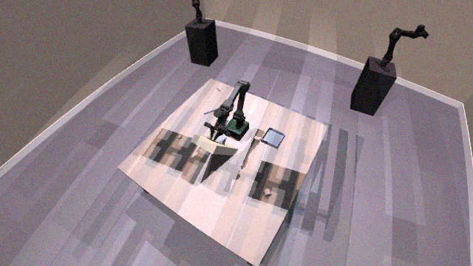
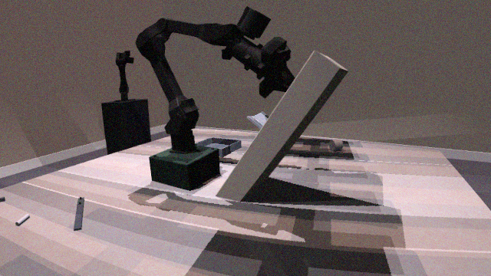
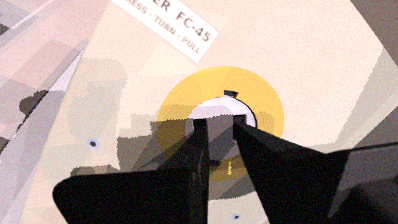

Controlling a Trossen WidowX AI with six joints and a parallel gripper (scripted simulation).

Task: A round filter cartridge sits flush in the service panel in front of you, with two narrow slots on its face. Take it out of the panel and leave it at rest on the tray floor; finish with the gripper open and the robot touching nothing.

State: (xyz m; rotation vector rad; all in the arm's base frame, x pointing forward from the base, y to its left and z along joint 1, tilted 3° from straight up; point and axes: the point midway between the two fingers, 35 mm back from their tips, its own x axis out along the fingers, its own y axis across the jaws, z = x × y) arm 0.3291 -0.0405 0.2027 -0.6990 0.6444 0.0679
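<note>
My gripper tip is 10 mm short of the filter cartridge and 10 mm above it. The rest, counted from my gripper tip: small white rod 560 mm behind, 370 mm to the right, 260 mm below; then blue-grey tray 380 mm behind, 340 mm to the left, 250 mm below; then service panel 80 mm below, 30 mm behind.
</note>
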